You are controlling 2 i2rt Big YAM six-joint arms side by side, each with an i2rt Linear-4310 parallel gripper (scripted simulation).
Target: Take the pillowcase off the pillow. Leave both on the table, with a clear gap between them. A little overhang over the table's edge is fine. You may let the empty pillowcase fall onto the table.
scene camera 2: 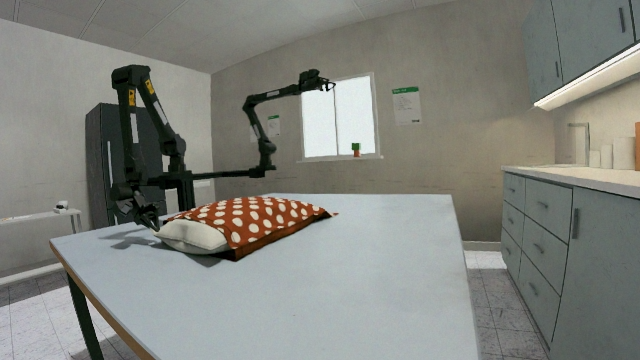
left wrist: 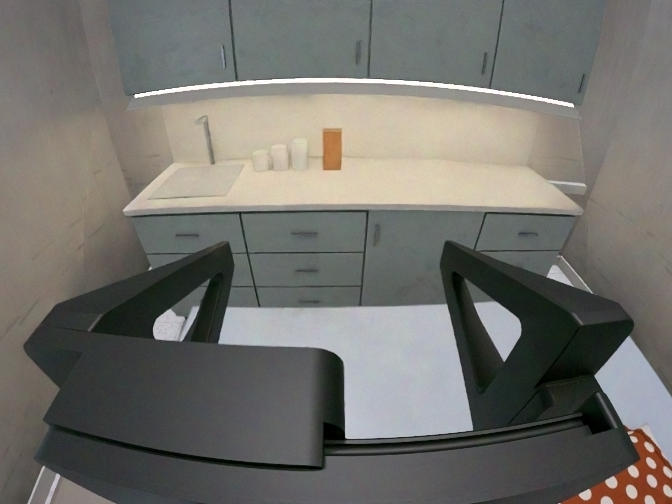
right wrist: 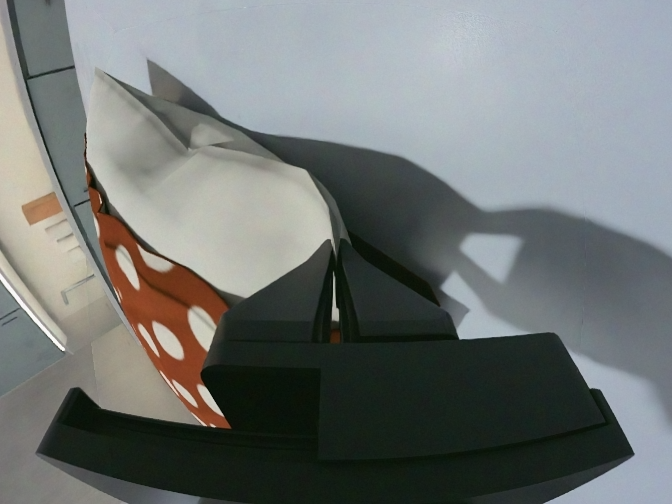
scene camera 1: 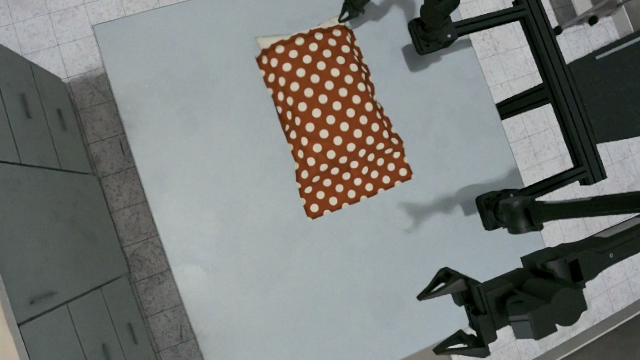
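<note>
There is a red-brown pillowcase [scene camera 1: 346, 150] [scene camera 2: 250, 223] [right wrist: 174, 313] here, and I see a cream pillow [scene camera 2: 189, 236] [right wrist: 189, 188] too. My left gripper [scene camera 1: 425, 325] [left wrist: 336, 253] is visible to me. So is my right gripper [right wrist: 335, 251].
</note>
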